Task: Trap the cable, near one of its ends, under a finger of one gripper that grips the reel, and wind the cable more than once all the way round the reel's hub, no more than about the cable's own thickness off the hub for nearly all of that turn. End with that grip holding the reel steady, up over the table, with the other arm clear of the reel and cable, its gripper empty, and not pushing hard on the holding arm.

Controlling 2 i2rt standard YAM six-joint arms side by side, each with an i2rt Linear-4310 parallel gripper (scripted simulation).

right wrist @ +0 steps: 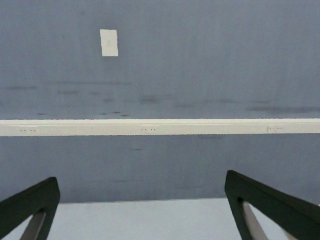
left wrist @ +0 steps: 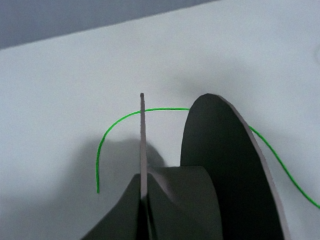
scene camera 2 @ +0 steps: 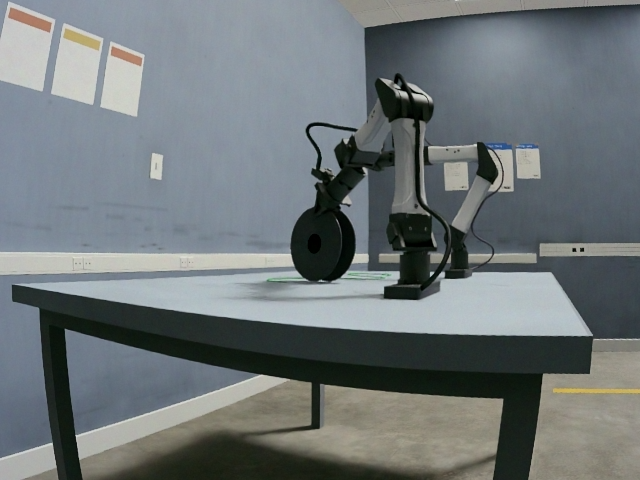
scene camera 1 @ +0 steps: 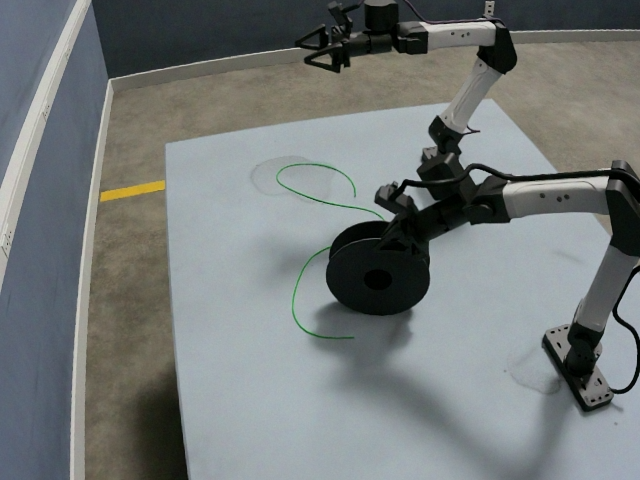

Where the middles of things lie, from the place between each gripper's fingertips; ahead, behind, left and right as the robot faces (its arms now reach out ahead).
I see my left gripper [scene camera 1: 374, 249] 1 cm past the black reel [scene camera 1: 383, 284], 2 cm to the left of it and 8 cm above it.
The black reel lies 39 cm to the left of my right hand [scene camera 1: 299, 52], 31 cm below it and 4 cm behind it.
